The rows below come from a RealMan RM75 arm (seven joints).
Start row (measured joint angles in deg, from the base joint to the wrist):
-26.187, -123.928, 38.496, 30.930, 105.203, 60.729, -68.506
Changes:
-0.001, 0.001, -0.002, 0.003, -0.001, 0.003, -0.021
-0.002, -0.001, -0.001, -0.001, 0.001, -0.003, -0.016
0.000, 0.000, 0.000, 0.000, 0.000, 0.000, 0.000
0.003, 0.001, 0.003, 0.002, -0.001, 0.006, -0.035
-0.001, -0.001, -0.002, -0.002, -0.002, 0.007, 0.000
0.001, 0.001, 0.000, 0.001, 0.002, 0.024, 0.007
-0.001, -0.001, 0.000, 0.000, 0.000, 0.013, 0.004
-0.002, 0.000, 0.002, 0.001, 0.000, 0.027, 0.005
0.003, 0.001, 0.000, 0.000, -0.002, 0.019, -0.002
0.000, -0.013, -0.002, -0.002, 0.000, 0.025, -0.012
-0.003, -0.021, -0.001, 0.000, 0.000, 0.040, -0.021
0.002, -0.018, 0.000, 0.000, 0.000, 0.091, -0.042
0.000, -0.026, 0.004, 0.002, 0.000, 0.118, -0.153
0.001, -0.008, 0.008, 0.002, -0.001, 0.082, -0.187
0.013, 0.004, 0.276, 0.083, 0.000, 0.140, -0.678
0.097, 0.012, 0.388, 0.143, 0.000, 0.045, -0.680
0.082, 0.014, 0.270, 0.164, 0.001, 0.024, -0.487
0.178, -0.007, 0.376, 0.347, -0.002, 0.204, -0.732
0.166, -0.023, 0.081, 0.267, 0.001, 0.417, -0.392
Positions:
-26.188, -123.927, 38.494, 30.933, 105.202, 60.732, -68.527
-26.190, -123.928, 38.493, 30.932, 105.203, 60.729, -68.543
-26.190, -123.928, 38.493, 30.932, 105.203, 60.729, -68.543
-26.187, -123.927, 38.496, 30.934, 105.202, 60.735, -68.578
-26.188, -123.928, 38.494, 30.932, 105.200, 60.742, -68.578
-26.187, -123.927, 38.494, 30.933, 105.202, 60.766, -68.571
-26.188, -123.928, 38.494, 30.933, 105.202, 60.779, -68.567
-26.190, -123.928, 38.496, 30.934, 105.202, 60.806, -68.562
-26.187, -123.927, 38.496, 30.934, 105.200, 60.825, -68.564
-26.187, -123.940, 38.494, 30.932, 105.200, 60.850, -68.576
-26.190, -123.961, 38.493, 30.932, 105.200, 60.890, -68.597
-26.188, -123.979, 38.493, 30.932, 105.200, 60.981, -68.639
-26.188, -124.005, 38.497, 30.934, 105.200, 61.099, -68.792
-26.187, -124.013, 38.505, 30.936, 105.199, 61.181, -68.979
-26.174, -124.009, 38.781, 31.019, 105.199, 61.321, -69.657
-26.077, -123.997, 39.169, 31.162, 105.199, 61.366, -70.337
-25.995, -123.983, 39.439, 31.326, 105.200, 61.390, -70.824
-25.817, -123.990, 39.815, 31.673, 105.198, 61.594, -71.556
-25.651, -124.013, 39.896, 31.940, 105.199, 62.011, -71.948

